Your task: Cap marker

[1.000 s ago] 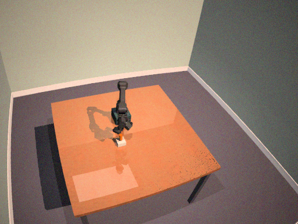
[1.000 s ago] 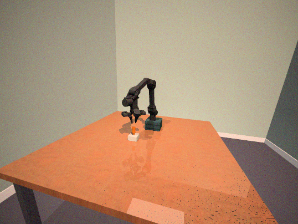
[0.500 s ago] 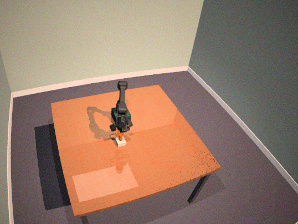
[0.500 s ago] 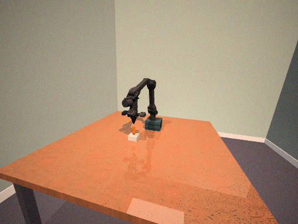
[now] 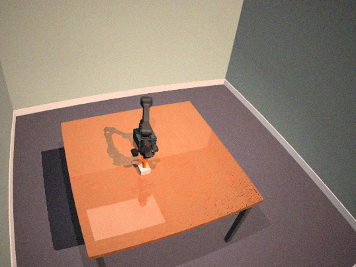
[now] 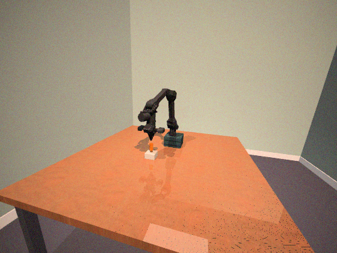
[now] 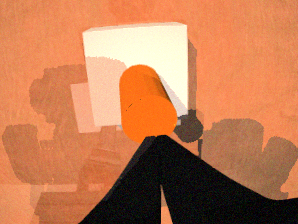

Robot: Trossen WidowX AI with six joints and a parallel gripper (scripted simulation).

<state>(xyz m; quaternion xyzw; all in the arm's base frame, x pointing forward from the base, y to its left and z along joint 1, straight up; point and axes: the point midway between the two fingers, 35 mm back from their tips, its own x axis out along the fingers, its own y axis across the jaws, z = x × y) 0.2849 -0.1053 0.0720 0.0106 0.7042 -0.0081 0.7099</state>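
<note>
Now: the orange cap 50 mm below my gripper tip. Also, from my gripper tip: holder block 110 mm below.
</note>
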